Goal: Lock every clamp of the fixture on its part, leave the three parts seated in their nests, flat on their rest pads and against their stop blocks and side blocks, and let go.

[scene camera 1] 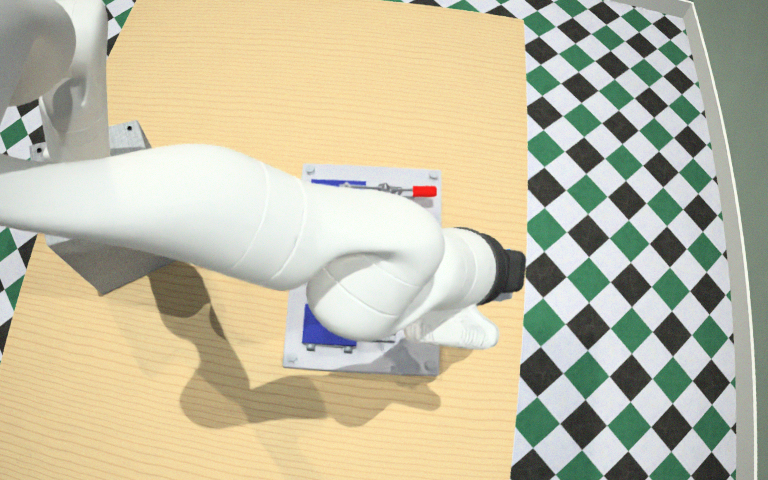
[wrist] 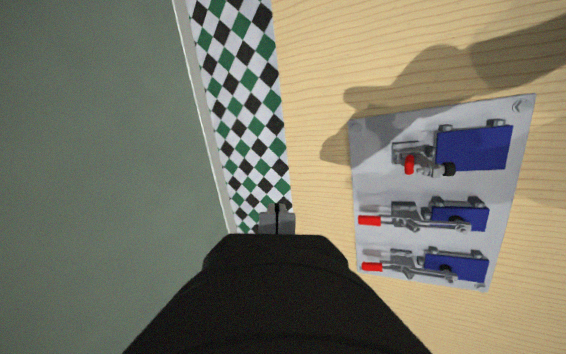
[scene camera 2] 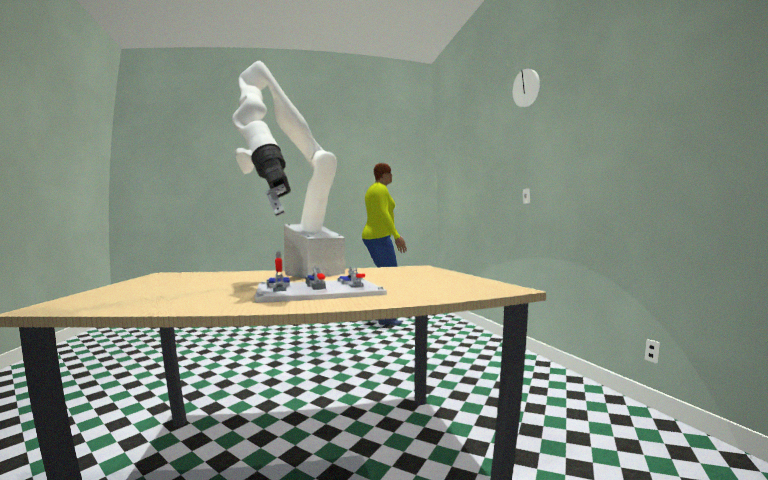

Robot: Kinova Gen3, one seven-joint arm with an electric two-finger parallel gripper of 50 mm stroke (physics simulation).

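Frame: origin at the arm's base, x ahead, y left, z up, level; millimetres.
Where they show: gripper, fingertip midpoint: (scene camera 1: 506,289) (wrist: 276,214) (scene camera 2: 279,213); arm's base at its link origin: (scene camera 2: 310,229).
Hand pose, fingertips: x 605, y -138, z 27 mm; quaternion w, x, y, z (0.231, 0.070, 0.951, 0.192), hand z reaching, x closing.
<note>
Each offset is from my fingertips to the top centre of the thing. Level surfaces: height alone.
The pale fixture plate (scene camera 1: 294,339) (scene camera 2: 362,290) (wrist: 380,185) carries three blue parts and three clamps. The largest part @[225 mm back, 4 mm right, 182 mm down] (scene camera 1: 328,333) (wrist: 474,149) lies beside two side blocks; its clamp's red handle @[137 mm back, 4 mm right, 113 mm down] (scene camera 2: 278,264) (wrist: 409,165) stands upright, with the black tip near the part's edge. The middle part @[220 mm back, 106 mm left, 177 mm down] (wrist: 478,216) and the third part @[230 mm back, 216 mm left, 187 mm down] (scene camera 1: 339,182) (wrist: 472,266) have clamp arms lying over them with black tips on them; their red handles @[90 mm back, 106 mm left, 156 mm down] (wrist: 369,220) @[93 mm back, 216 mm left, 157 mm down] (wrist: 371,267) lie low, pointing outward. Pad and stop contact is too small to tell. My gripper (scene camera 2: 277,210) (wrist: 276,214) is shut, empty, high above the fixture.
The wooden table @[218 mm down] (scene camera 1: 339,96) (scene camera 2: 441,285) bears the fixture and the arm's grey base block (scene camera 2: 325,254). In scene camera 1 the arm hides much of the plate, including the middle part. A person in a yellow top (scene camera 2: 379,212) stands behind the table.
</note>
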